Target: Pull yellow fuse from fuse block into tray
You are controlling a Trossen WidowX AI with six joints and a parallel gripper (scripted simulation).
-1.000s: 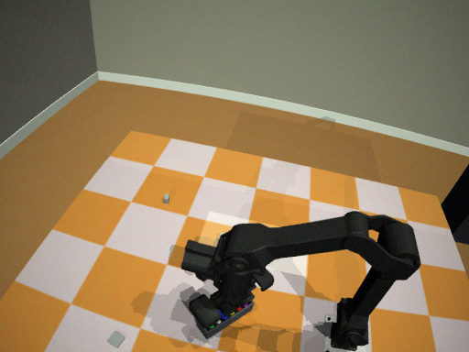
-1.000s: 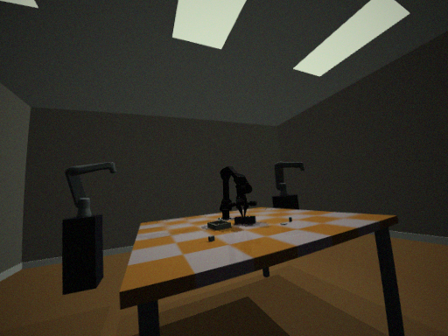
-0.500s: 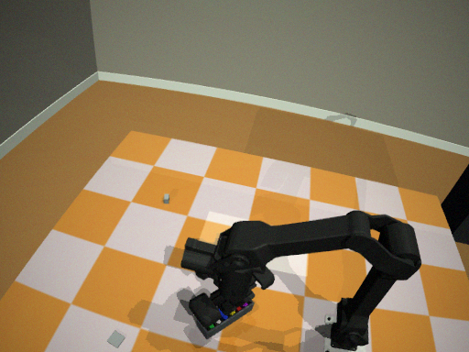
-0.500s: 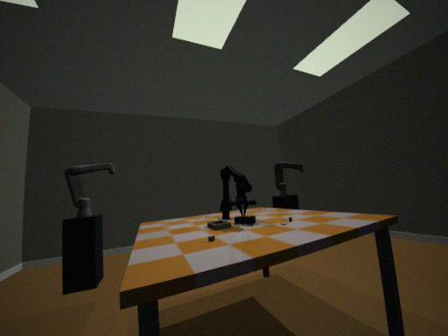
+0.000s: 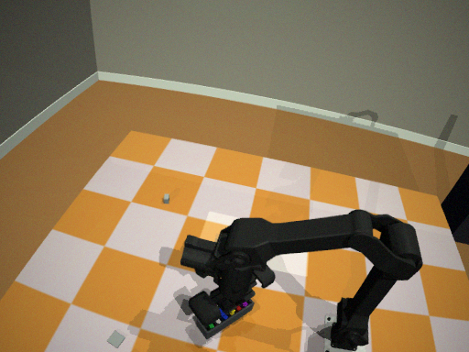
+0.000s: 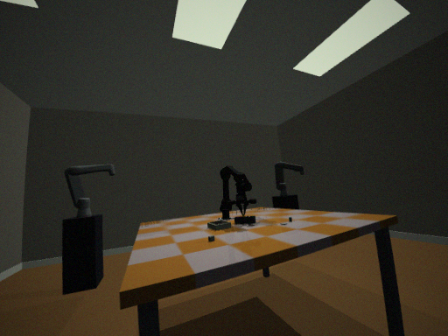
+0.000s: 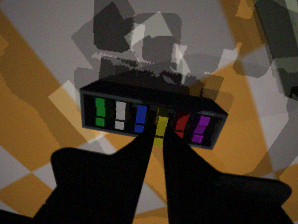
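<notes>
The tray is 18 cm to the right of my gripper tip, 5 cm below it and 1 cm ahead of it. Round my gripper tip: flat grey tile: 23 cm ahead, 14 cm to the left, 5 cm below; then grey cube: 31 cm to the right, 28 cm ahead, 4 cm below; then yellow fuse: 1 cm below.
</notes>
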